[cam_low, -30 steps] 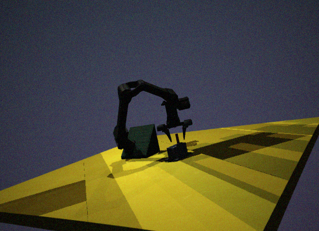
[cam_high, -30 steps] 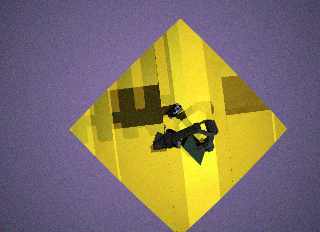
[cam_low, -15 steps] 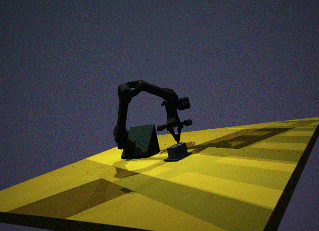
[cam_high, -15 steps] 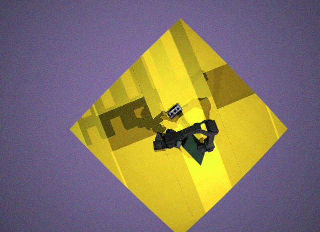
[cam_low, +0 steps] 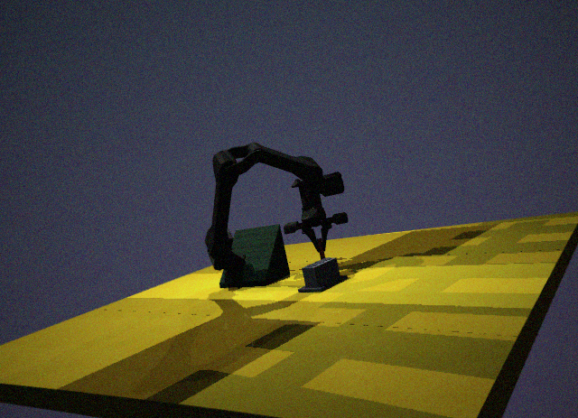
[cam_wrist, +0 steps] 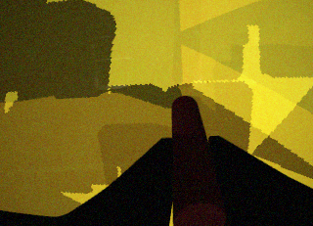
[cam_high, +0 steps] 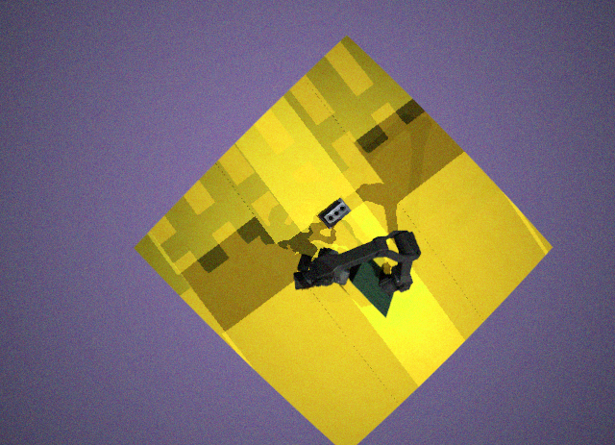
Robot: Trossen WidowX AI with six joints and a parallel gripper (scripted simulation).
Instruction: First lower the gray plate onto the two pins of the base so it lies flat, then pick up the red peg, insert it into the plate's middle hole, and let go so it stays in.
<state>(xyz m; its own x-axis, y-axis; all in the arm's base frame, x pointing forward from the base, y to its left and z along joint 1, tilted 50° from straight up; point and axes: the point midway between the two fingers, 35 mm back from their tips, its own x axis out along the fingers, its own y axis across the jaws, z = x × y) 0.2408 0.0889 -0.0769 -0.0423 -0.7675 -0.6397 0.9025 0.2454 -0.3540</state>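
My gripper tip is 11 cm short of the gray plate, 19 cm to the left of it and 1 cm above it. The rest, counted from my gripper tip: red peg right at my gripper tip; dark base 10 cm ahead, 19 cm to the right, 4 cm below.
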